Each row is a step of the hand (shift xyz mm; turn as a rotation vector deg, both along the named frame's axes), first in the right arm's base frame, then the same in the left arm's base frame.
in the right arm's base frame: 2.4 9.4 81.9 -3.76 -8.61 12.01
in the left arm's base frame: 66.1 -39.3 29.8 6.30 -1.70 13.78
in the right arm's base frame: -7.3 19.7 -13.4 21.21 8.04 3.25
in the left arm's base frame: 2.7 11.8 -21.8 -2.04 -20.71 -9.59
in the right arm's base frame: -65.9 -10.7 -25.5 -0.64 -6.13 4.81
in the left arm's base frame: 1.9 70.7 10.3 0.81 -1.35 7.66
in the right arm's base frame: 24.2 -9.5 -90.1 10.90 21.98 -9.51
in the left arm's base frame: -83.2 19.2 -38.8 -0.52 -6.32 -25.54
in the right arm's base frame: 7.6 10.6 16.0 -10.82 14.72 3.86
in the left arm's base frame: 14.5 -14.4 -3.1 14.78 7.35 -8.73
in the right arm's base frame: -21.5 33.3 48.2 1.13 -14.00 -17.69
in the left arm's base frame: 62.3 -3.7 -1.9 -21.01 7.48 3.55
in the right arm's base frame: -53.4 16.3 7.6 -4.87 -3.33 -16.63
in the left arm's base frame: 35.7 43.6 0.1 -12.37 11.94 -3.96
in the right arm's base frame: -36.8 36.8 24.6 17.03 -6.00 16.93
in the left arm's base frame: 52.3 20.4 -12.9 2.95 -22.57 9.73
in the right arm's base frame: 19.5 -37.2 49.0 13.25 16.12 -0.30
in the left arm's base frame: 10.6 -37.9 51.1 2.57 -12.33 -16.64
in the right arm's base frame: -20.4 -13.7 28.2 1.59 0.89 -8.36
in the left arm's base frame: 22.8 6.1 29.0 -6.56 2.30 -4.99
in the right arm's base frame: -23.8 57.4 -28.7 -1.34 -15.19 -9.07
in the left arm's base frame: 16.9 31.9 -58.2 -14.06 5.86 9.10
